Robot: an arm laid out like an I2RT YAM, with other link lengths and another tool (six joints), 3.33 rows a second.
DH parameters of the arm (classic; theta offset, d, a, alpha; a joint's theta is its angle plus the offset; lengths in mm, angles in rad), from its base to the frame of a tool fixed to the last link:
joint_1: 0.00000 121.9 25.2 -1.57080
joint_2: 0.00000 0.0 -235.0 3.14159
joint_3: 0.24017 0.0 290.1 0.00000
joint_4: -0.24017 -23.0 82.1 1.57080
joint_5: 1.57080 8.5 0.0 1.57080
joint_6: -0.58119 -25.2 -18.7 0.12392
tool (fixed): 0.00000 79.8 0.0 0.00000
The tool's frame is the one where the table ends.
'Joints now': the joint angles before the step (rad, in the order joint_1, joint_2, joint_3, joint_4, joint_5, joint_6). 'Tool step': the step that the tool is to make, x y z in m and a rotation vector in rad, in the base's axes. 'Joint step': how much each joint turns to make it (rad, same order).
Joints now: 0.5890 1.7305 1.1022 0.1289 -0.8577 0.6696
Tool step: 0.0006 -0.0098 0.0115 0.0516 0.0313 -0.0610
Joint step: -0.0174 -0.0535 -0.0511 0.0835 0.0126 0.1113
